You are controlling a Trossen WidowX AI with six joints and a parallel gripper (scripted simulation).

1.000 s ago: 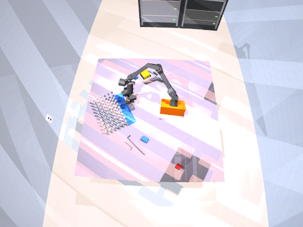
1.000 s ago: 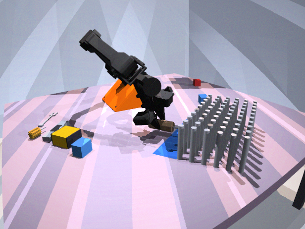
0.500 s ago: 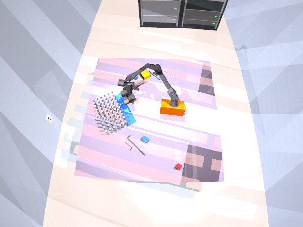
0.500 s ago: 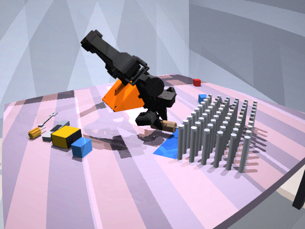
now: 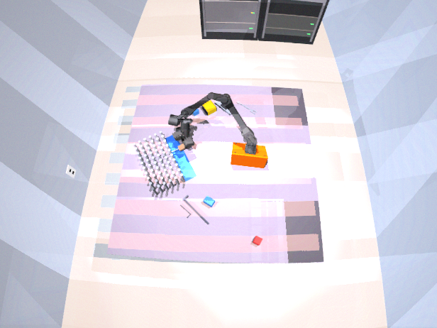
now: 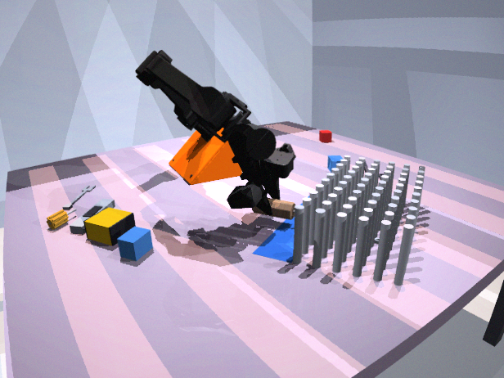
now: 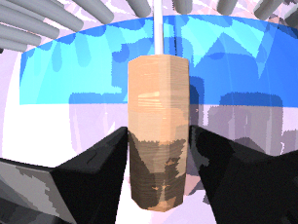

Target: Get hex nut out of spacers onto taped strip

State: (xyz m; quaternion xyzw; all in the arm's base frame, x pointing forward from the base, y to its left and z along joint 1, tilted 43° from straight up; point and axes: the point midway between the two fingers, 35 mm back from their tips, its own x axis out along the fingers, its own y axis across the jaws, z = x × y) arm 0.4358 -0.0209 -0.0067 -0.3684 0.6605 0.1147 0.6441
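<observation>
The blue taped strip lies 20 mm ahead of my gripper tip, 70 mm to the left of it and 30 mm below it. Round my gripper tip: hook tool 80 mm ahead, 70 mm to the left; then red cube 570 mm behind, 500 mm to the left, 10 mm below; then yellow block 90 mm behind, 350 mm to the right, 10 mm below.
</observation>
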